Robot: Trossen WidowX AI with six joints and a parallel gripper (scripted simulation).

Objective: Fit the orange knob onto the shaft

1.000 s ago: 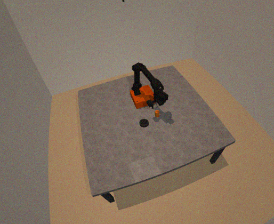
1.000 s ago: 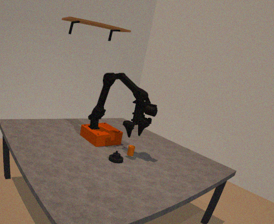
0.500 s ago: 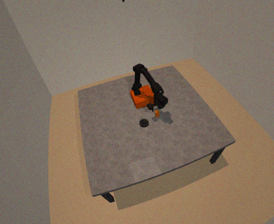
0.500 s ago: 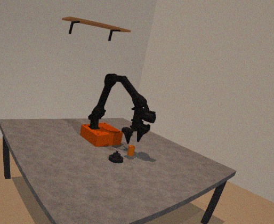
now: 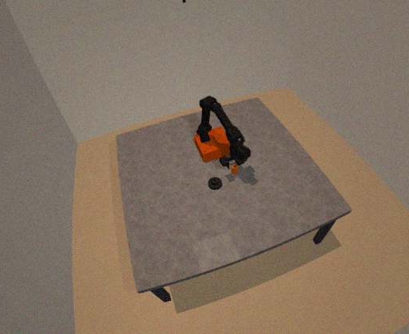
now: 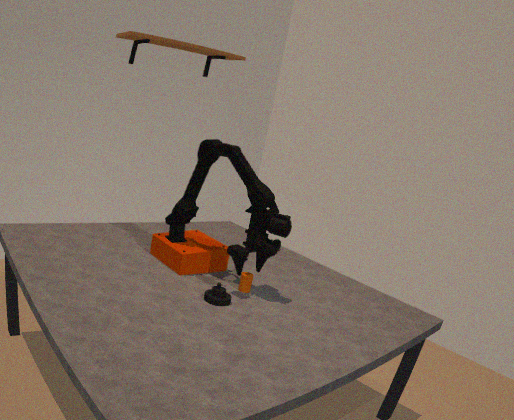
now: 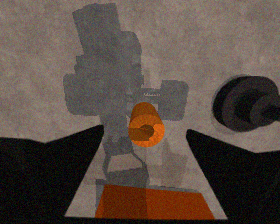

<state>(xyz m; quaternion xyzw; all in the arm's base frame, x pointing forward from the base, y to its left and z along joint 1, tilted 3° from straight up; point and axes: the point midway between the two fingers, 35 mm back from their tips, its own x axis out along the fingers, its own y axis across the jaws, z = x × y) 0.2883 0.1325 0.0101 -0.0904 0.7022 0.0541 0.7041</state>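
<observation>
Now: gripper tip 3 cm above the orange knob. Also, from my gripper tip: dark round pedestal: 6 cm ahead, 15 cm to the right, 3 cm below.
</observation>
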